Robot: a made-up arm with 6 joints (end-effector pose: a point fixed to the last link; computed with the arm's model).
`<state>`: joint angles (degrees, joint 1 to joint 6).
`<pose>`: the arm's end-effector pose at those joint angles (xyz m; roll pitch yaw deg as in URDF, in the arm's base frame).
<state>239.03 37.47 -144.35 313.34 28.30 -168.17</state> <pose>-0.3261 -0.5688 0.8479 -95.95 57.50 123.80</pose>
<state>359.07 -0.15 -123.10 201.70 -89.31 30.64</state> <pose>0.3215 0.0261 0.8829 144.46 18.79 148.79</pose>
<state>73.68 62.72 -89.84 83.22 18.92 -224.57</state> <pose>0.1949 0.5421 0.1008 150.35 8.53 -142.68</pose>
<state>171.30 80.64 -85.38 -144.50 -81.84 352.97</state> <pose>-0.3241 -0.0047 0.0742 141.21 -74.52 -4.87</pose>
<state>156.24 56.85 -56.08 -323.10 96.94 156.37</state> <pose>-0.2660 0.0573 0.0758 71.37 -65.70 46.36</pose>
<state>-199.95 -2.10 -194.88 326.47 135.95 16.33</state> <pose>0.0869 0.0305 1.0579 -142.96 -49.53 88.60</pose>
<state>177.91 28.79 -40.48 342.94 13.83 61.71</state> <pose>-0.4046 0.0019 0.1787 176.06 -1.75 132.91</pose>
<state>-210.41 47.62 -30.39 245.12 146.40 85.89</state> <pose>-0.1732 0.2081 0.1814 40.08 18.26 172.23</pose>
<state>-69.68 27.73 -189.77 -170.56 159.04 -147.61</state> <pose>0.0229 -0.1049 1.0166 159.48 33.66 -98.33</pose>
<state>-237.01 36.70 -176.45 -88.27 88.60 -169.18</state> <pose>-0.1688 0.4111 1.0175 -90.10 60.59 -54.87</pose>
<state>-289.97 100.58 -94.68 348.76 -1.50 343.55</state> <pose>0.1121 0.3472 -0.1711 -177.68 3.79 97.78</pose>
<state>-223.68 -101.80 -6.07 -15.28 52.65 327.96</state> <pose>-0.1235 0.1277 0.6279 130.46 -33.08 -173.10</pose>
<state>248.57 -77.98 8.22 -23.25 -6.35 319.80</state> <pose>-0.0606 -0.2351 0.5120 106.11 -26.40 -26.16</pose>
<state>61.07 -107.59 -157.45 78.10 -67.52 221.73</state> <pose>-0.2265 -0.6175 0.3081 -100.66 32.05 -148.36</pose>
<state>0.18 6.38 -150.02 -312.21 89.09 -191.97</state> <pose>0.3278 0.0624 1.0775 145.87 62.25 -163.89</pose>
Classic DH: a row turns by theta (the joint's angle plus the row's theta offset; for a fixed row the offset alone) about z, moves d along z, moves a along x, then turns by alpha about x. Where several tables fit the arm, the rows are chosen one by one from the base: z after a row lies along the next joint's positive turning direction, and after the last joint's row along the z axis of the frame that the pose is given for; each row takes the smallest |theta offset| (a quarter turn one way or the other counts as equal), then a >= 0, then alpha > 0; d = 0 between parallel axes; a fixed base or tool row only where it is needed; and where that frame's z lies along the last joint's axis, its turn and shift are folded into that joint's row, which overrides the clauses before.
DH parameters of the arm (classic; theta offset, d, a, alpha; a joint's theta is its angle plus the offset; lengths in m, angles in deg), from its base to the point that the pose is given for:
joint 1: 0 0.4201 0 -90
joint 2: -79.36 0 0.2773 0
joint 3: 79.36 0 0.0894 -90
joint 4: 0 0.3952 0 90
joint 5: 0 0 0.0657 -90
joint 6: 0 0.0839 0 0

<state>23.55 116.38 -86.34 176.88 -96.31 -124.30</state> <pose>0.0680 0.0251 -0.0311 47.68 28.45 -86.06</pose>
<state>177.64 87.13 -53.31 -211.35 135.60 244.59</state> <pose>-0.2139 -0.0462 -0.0341 -74.73 -7.68 107.70</pose>
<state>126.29 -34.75 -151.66 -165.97 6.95 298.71</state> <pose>0.1096 -0.1718 1.1526 10.86 -7.65 78.40</pose>
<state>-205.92 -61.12 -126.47 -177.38 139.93 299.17</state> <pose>0.4114 -0.1946 0.9410 151.08 -15.49 41.42</pose>
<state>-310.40 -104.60 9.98 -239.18 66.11 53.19</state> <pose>0.0980 0.1815 0.5551 -39.12 49.92 67.87</pose>
